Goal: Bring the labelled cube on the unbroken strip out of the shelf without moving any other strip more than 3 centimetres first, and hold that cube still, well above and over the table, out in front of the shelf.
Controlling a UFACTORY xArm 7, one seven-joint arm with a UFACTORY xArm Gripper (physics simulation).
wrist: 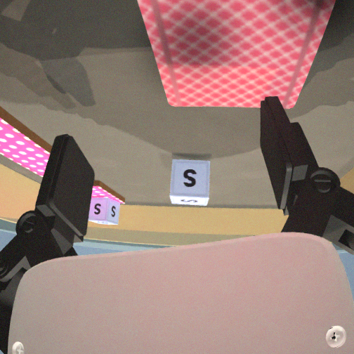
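Observation:
A pale lavender cube marked S (190,179) sits in the middle of the wrist view on the grey-brown surface, apart from the near end of a red checked strip (235,55) at the top. A second S cube (104,210) is at the lower left, at the end of a pink dotted strip (22,147). That strip shows on both sides of the left finger, which hides the stretch between, so I cannot tell there whether it is unbroken. My gripper (167,136) is open, with its fingers wide on either side of the middle cube in the view and nothing between them.
The shelf's pale wooden board (240,219) runs across behind the cubes, with a bluish edge below it at the left. The gripper's pale body hides the lower part of the view. Dark shadows lie over the surface at the upper left.

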